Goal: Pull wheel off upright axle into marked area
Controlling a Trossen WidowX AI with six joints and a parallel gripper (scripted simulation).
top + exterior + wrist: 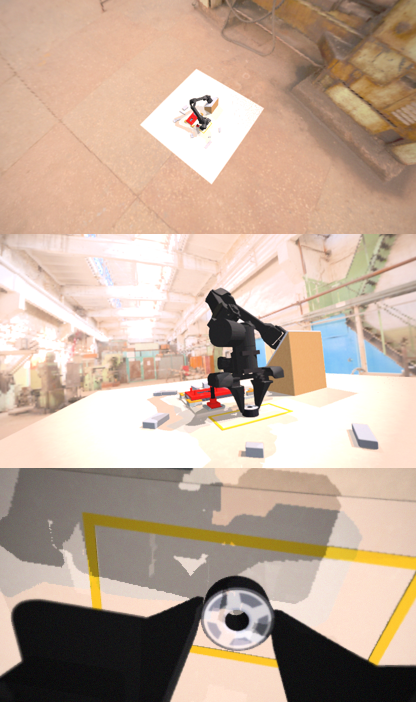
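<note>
My gripper tip is now right at the wheel. Round my gripper tip: upright axle: 9 cm to the right, 5 cm ahead, 3 cm above.
</note>
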